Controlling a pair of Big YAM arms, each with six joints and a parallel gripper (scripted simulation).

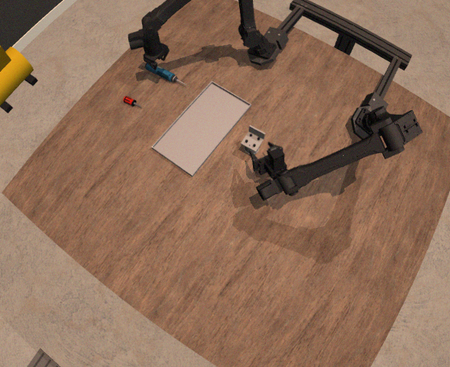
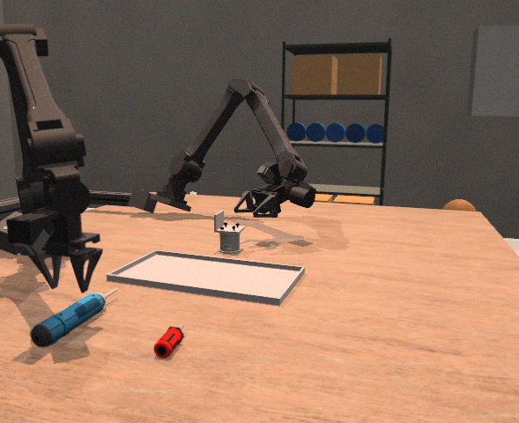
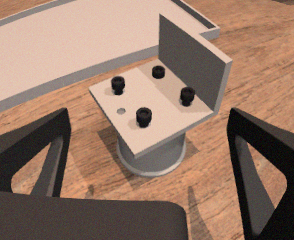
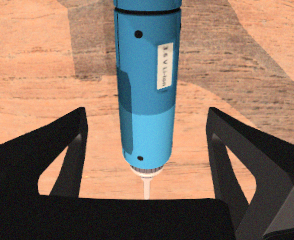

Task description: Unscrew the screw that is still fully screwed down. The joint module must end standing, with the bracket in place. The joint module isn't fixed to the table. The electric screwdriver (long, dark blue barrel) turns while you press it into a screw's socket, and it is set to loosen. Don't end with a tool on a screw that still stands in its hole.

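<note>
Right now the pale l-shaped bracket is 50 mm to the right of my left hand, 30 mm below it and 20 mm behind it. From my left hand the other things lie so: joint module (80 mm below, 50 mm to the right, 20 mm behind); shallow grey tray (280 mm to the right, 100 mm below, 30 mm ahead); red manual screwdriver (610 mm to the right, 150 mm ahead, 90 mm below).
</note>
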